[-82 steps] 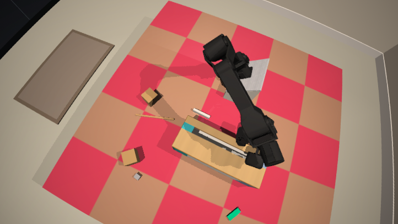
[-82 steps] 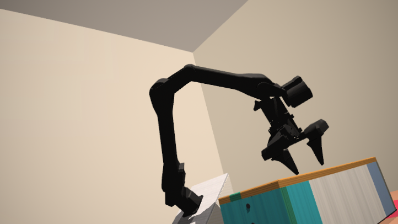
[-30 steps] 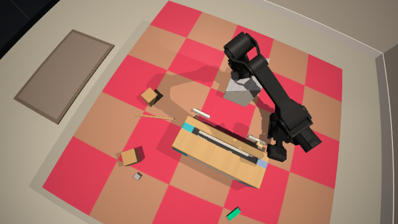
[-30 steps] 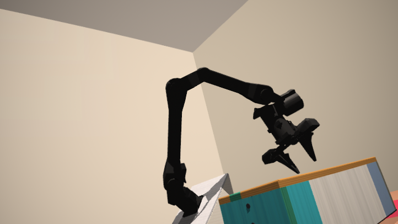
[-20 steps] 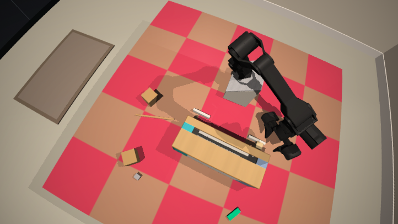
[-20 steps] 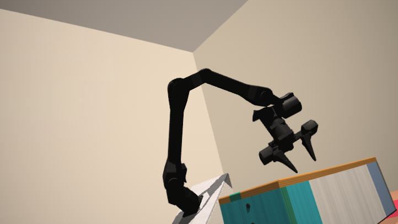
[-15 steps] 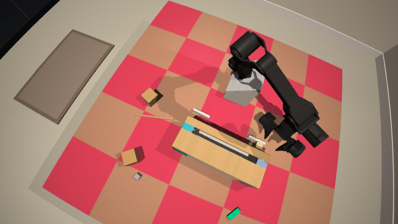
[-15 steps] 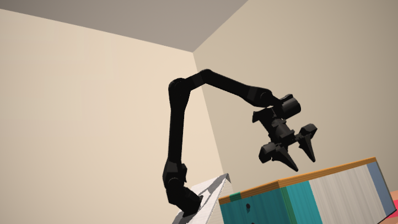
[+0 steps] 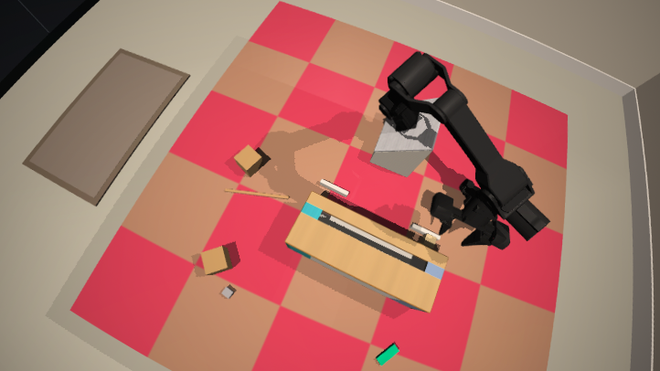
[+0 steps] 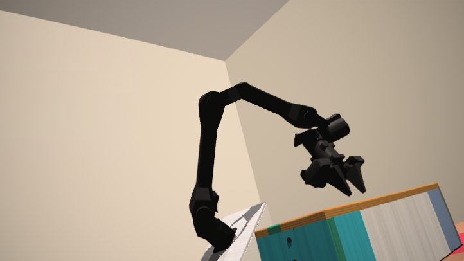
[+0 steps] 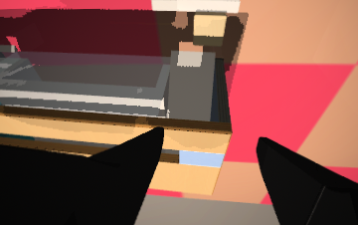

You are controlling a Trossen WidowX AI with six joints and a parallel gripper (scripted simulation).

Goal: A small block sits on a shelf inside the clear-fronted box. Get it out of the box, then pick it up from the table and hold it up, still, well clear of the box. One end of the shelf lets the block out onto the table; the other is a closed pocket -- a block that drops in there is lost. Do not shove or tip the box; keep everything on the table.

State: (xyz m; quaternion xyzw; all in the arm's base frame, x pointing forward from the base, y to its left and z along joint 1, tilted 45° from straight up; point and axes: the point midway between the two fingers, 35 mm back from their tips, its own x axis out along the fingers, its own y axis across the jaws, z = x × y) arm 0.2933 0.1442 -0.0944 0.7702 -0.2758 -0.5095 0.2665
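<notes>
The tan block lies 150 mm below my gripper tip and 10 mm behind it. Round my gripper tip: box: 180 mm to the right, 100 mm below, 40 mm ahead; thin wooden stick: 520 mm to the right, 160 mm below, 10 mm ahead; green block: 310 mm ahead, 160 mm below, 40 mm to the right.
</notes>
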